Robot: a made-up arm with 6 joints. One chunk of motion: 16 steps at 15 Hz.
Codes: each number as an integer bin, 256 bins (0 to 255) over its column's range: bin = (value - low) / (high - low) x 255, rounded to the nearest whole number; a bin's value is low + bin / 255 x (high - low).
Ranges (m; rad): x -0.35..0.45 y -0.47..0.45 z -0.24..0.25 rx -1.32..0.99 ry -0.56..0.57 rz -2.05..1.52
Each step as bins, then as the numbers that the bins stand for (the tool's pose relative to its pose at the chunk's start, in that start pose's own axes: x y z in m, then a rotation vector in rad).
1 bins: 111 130 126 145 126 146
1 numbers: -0.0018 -0.0010 0.0021 -0.0065 -0.0016 -0.0060
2 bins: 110 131 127 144 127 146
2 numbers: -0.0049 0.0026 0.0040 -0.0155 0.0028 -0.0060
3 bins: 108 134 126 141 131 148
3 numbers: -0.0112 0.0135 0.0021 -0.0427 0.0205 0.0220
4 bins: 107 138 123 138 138 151
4 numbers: -0.0143 0.0279 -0.0036 -0.0699 0.0515 0.0640
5 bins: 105 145 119 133 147 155
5 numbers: -0.0206 0.0531 -0.0113 -0.1152 0.0914 0.1200
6 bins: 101 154 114 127 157 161
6 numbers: -0.0331 0.0856 -0.0209 -0.1695 0.1357 0.2040
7 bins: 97 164 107 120 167 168
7 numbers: -0.0457 0.1217 -0.0344 -0.2329 0.1800 0.3020
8 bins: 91 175 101 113 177 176
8 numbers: -0.0645 0.1614 -0.0459 -0.2964 0.2244 0.4140
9 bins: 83 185 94 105 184 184
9 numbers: -0.0896 0.1975 -0.0594 -0.3688 0.2554 0.5260
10 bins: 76 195 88 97 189 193
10 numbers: -0.1116 0.2335 -0.0709 -0.4413 0.2775 0.6520
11 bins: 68 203 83 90 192 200
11 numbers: -0.1367 0.2624 -0.0805 -0.5047 0.2908 0.7500
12 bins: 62 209 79 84 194 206
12 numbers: -0.1555 0.2840 -0.0882 -0.5591 0.2997 0.8340
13 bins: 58 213 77 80 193 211
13 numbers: -0.1680 0.2985 -0.0920 -0.5953 0.2953 0.9040
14 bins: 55 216 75 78 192 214
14 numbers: -0.1775 0.3093 -0.0959 -0.6134 0.2908 0.9460
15 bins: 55 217 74 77 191 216
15 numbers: -0.1775 0.3129 -0.0978 -0.6225 0.2864 0.9740
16 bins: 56 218 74 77 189 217
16 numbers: -0.1743 0.3165 -0.0978 -0.6225 0.2775 0.9880
